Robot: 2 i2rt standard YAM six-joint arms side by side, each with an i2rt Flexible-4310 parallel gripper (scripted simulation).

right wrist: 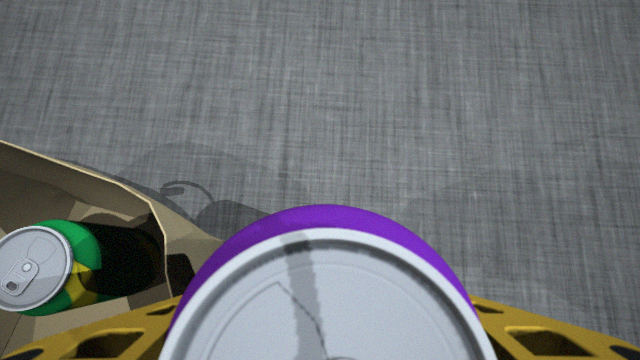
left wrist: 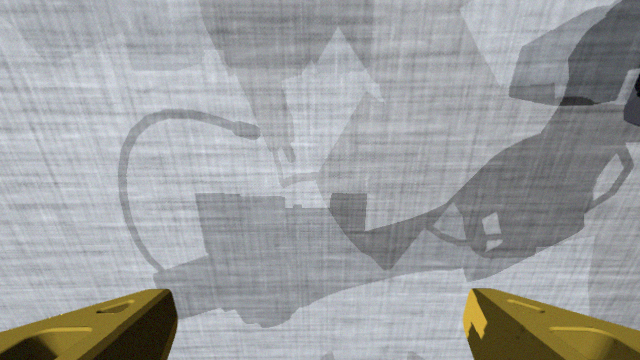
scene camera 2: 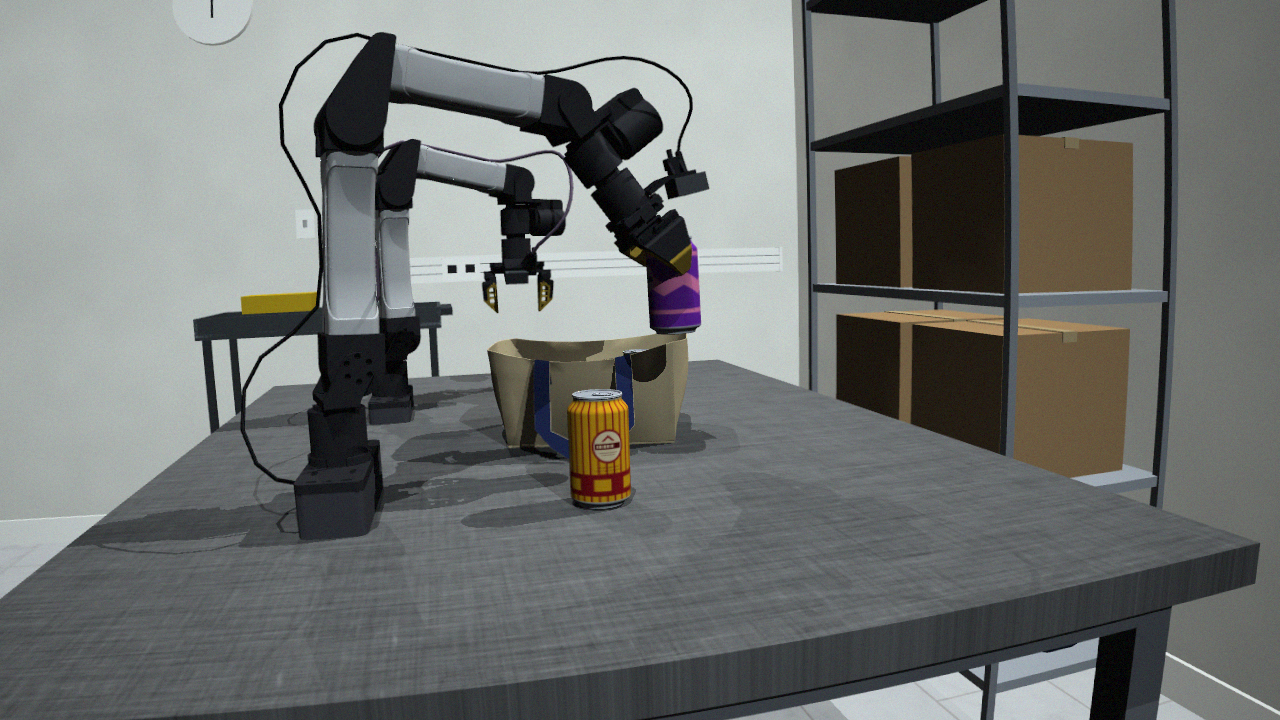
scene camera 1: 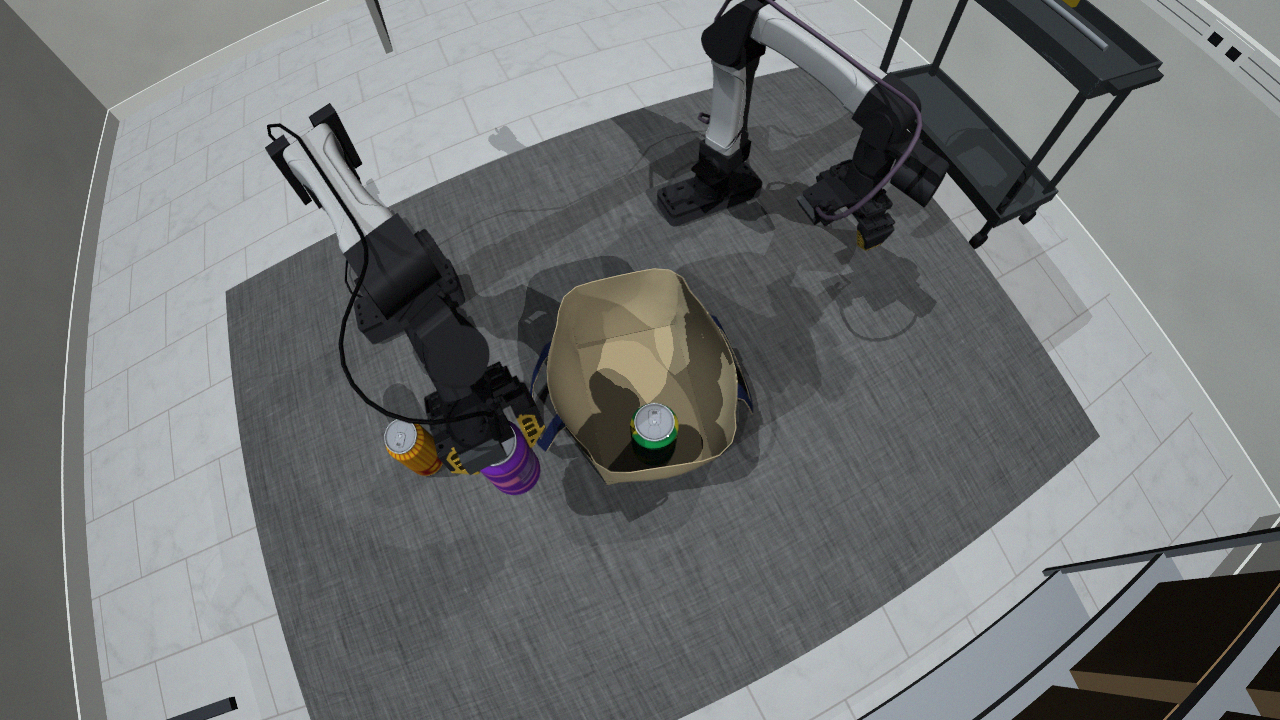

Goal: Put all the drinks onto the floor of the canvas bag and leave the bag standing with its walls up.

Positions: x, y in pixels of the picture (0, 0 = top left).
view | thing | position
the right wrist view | my right gripper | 323, 306
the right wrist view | canvas bag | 46, 188
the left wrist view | my left gripper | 320, 303
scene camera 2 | my left gripper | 518, 312
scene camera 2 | my right gripper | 677, 271
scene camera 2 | canvas bag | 533, 381
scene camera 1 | my right gripper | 504, 458
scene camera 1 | canvas bag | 624, 304
